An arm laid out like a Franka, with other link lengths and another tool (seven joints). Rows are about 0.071 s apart.
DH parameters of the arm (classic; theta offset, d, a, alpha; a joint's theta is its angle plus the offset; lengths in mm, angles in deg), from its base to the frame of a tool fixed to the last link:
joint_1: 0 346.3 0 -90
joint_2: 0 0 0 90
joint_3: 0 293.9 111.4 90
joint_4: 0 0 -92.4 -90
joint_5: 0 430.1 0 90
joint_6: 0 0 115.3 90
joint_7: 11.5 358 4.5 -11.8
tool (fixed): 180 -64.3 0 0
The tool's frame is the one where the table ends.
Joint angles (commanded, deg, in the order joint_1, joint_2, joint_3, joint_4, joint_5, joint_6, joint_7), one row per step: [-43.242 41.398 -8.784 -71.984 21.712 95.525 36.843]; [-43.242 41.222 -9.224 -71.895 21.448 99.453 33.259]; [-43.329 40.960 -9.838 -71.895 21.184 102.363 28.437]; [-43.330 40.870 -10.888 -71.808 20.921 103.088 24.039]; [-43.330 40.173 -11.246 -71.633 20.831 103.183 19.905]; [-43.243 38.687 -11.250 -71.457 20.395 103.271 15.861]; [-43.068 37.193 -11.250 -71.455 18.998 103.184 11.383]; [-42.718 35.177 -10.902 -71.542 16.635 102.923 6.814]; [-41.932 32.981 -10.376 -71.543 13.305 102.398 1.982]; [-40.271 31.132 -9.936 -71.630 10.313 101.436 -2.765]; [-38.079 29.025 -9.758 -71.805 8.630 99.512 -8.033]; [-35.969 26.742 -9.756 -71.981 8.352 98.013 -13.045]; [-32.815 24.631 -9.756 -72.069 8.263 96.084 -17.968]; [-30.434 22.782 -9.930 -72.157 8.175 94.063 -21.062]
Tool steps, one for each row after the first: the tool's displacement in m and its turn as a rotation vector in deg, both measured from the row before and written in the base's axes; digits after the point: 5 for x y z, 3 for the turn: [0.00731 -0.02394 0.00587 -3.989 -3.061 2.179]; [0.00154 -0.02099 0.00685 -3.445 -2.626 3.461]; [-0.00785 -0.01347 0.00336 -1.808 -0.956 3.381]; [-0.00032 -0.00563 0.01177 -1.333 -1.425 3.754]; [0.00439 -0.00405 0.02233 -1.926 -1.786 4.157]; [0.00004 -0.00329 0.01965 -2.252 -0.838 5.002]; [0.00129 -0.00028 0.02480 -2.781 -0.338 5.842]; [0.00311 0.00400 0.02694 -3.238 0.448 6.940]; [0.00933 0.01529 0.02096 -2.382 0.960 7.529]; [0.01226 0.02606 0.02275 -1.009 0.584 8.062]; [0.01445 0.02661 0.02661 -0.548 -0.753 7.244]; [0.02051 0.04055 0.02397 -0.074 -0.507 8.205]; [0.00975 0.03131 0.02000 0.162 -0.090 5.459]
